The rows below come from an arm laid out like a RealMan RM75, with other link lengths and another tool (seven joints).
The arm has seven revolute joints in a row. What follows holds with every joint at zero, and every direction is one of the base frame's. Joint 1 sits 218.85 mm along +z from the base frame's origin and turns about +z. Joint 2 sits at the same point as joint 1 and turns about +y. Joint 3 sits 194.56 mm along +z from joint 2 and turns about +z. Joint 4 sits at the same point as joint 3 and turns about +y. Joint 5 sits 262.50 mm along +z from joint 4 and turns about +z. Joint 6 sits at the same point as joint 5 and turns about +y. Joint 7 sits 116.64 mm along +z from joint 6 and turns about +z. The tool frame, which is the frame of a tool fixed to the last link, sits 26.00 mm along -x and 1.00 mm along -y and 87.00 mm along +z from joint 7; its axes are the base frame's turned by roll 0.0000, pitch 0.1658 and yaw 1.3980 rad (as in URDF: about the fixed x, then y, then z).
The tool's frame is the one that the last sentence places.
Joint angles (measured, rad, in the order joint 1, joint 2, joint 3, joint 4, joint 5, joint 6, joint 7), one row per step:
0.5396, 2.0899, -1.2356, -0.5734, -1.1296, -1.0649, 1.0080
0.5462, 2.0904, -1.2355, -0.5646, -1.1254, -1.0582, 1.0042
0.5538, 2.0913, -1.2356, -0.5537, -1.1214, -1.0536, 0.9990
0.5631, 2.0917, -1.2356, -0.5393, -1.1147, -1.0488, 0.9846
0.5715, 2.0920, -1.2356, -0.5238, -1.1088, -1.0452, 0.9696
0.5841, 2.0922, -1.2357, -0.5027, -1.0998, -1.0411, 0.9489
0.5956, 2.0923, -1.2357, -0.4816, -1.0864, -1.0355, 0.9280
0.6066, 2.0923, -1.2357, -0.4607, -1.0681, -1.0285, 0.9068
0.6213, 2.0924, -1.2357, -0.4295, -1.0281, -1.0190, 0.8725
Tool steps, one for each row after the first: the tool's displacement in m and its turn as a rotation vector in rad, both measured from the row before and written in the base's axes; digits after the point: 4 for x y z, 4 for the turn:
0.0002, 0.0012, -0.0013, 0.0011, -0.0010, -0.0050
0.0000, 0.0007, -0.0020, -0.0007, -0.0009, -0.0030
0.0001, 0.0007, -0.0022, 0.0033, -0.0050, 0.0002
0.0007, 0.0002, -0.0025, 0.0022, -0.0057, -0.0001
0.0003, 0.0004, -0.0032, 0.0032, -0.0072, 0.0016
0.0009, 0.0008, -0.0025, 0.0058, -0.0047, -0.0021
0.0012, 0.0013, -0.0017, 0.0087, -0.0020, -0.0051
0.0020, 0.0025, -0.0006, 0.0196, 0.0054, -0.0120

